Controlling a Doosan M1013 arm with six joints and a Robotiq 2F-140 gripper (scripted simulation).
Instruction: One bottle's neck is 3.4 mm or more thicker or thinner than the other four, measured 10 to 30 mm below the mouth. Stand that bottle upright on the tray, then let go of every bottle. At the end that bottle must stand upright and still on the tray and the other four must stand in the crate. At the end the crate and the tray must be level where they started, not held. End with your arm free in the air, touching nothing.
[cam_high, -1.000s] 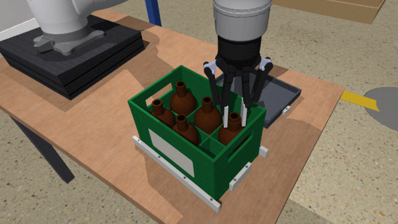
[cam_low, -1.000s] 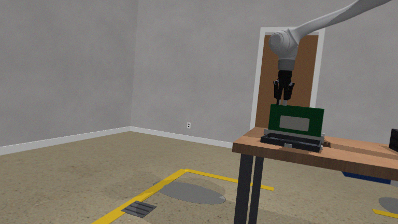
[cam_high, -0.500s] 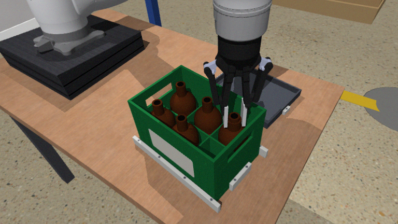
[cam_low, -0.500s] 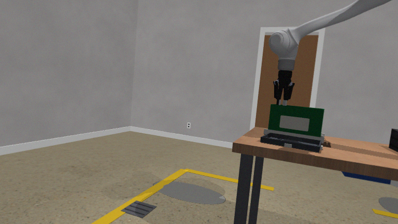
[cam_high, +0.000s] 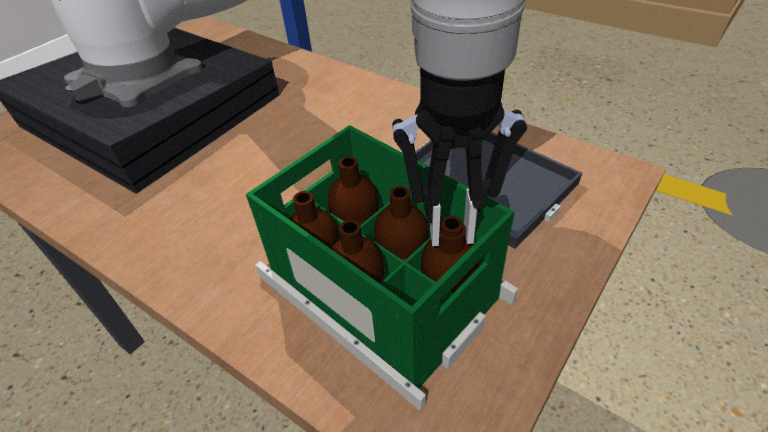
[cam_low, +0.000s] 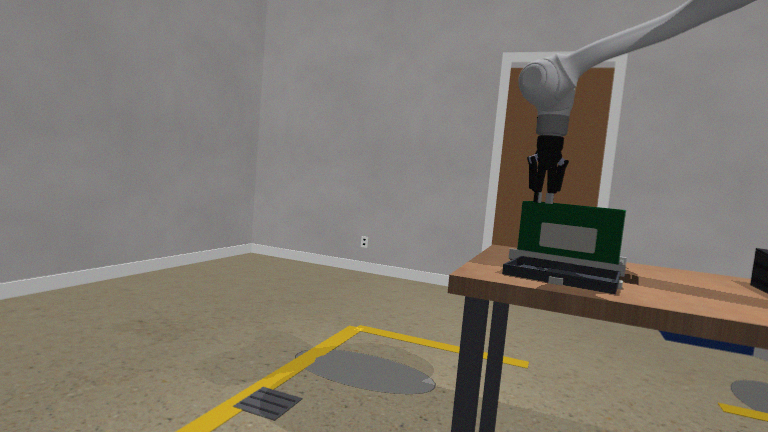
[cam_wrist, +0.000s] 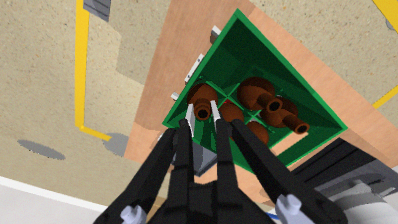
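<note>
Now: hand 90 mm past the crate, 20 mm to the left of it and 90 mm above it. The rest, counted from my hand: grey tray: 60 mm behind, 260 mm to the left, 160 mm below.
</note>
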